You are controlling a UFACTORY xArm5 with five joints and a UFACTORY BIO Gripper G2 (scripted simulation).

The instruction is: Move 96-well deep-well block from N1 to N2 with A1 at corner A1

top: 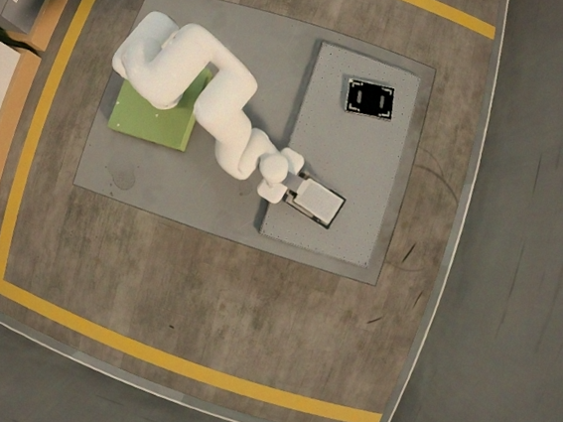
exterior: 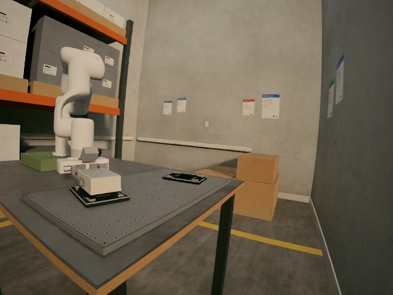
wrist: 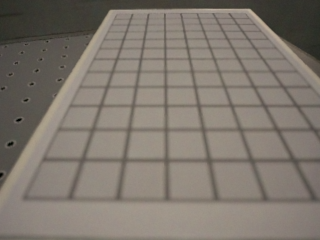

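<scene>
The white 96-well deep-well block lies 1 cm ahead of my hand.
</scene>
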